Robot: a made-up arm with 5 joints.
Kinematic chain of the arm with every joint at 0, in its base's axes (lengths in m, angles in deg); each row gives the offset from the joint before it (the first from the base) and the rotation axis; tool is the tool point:
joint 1: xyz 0 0 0.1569 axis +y
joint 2: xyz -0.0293 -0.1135 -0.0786 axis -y
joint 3: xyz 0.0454 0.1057 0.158 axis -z
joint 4: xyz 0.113 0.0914 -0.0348 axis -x
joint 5: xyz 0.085 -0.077 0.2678 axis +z
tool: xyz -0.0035 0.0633 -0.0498
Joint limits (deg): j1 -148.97..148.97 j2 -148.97..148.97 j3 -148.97..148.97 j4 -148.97..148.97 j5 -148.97..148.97
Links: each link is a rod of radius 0.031 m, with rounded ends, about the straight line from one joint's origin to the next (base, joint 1, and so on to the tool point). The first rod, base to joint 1, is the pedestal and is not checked.
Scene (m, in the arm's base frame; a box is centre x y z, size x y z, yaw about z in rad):
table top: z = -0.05
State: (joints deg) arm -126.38 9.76 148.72 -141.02 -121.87
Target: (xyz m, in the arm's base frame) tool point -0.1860 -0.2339 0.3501
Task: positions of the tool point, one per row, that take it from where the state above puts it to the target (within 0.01 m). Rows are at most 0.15 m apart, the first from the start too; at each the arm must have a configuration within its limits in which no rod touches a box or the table.
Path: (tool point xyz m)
1: 0.2308 -0.2160 0.1621
2: 0.1858 -0.2495 0.1792
3: 0.1372 -0.2689 0.2081
4: 0.0890 -0.2709 0.2471
5: 0.0451 -0.2530 0.2922
6: 0.0092 -0.2145 0.3373
7: -0.0167 -0.1574 0.3751
8: -0.0125 -0.2425 0.3178
9: -0.0388 -0.2881 0.2531
10: -0.0919 -0.2962 0.2115
11: -0.1524 -0.2787 0.2120
12: -0.1840 -0.2554 0.2695
13: -0.1860 -0.2339 0.3501

